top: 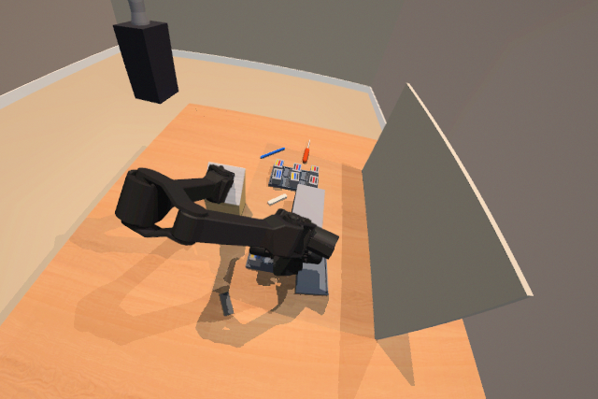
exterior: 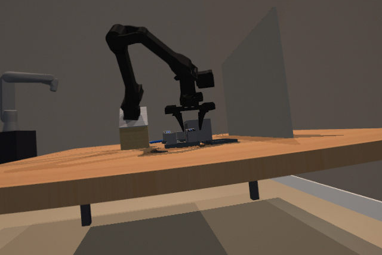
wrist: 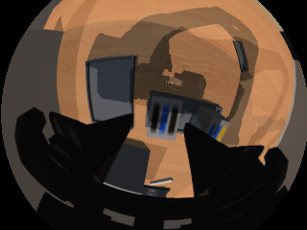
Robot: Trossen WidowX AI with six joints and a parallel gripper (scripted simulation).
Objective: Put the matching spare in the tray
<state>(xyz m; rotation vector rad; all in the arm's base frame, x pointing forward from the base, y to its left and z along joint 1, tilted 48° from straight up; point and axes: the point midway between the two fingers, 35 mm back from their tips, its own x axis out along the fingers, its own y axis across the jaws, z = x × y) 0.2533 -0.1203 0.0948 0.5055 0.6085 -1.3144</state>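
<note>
Right now the grey spare unit is 1 cm below my gripper tip. Round my gripper tip: flat holder 4 cm behind, 5 cm below; dark piece 12 cm behind, 15 cm to the right, 5 cm below; grey tray 10 cm ahead, 5 cm below.
</note>
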